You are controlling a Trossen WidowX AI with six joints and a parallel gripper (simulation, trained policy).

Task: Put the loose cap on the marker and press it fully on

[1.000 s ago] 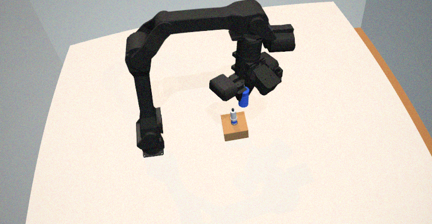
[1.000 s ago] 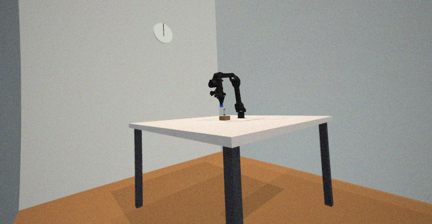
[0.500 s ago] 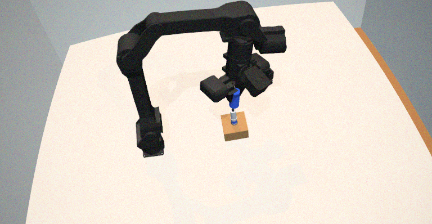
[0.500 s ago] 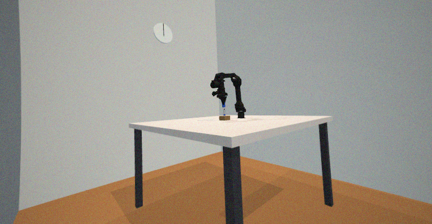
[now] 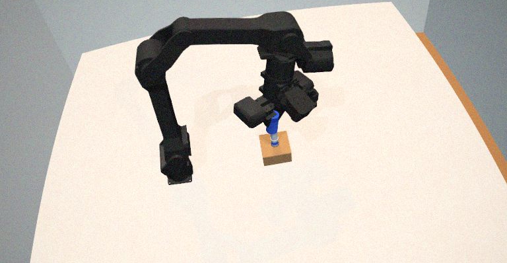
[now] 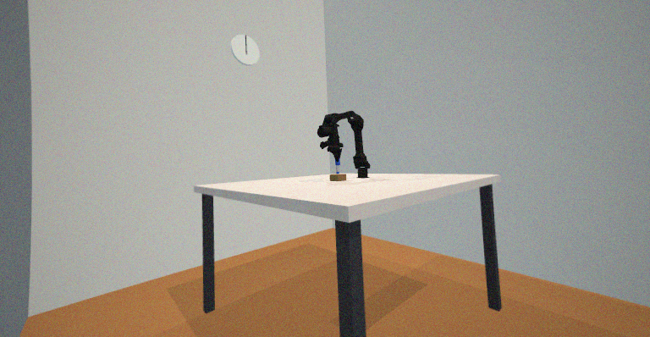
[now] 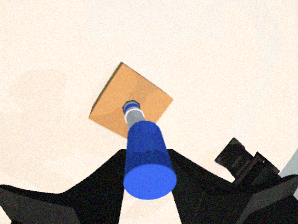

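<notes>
The grey marker lies 4 cm below my gripper tip. Round my gripper tip: tan holder block: 10 cm below; blue cap: right at my gripper tip.
</notes>
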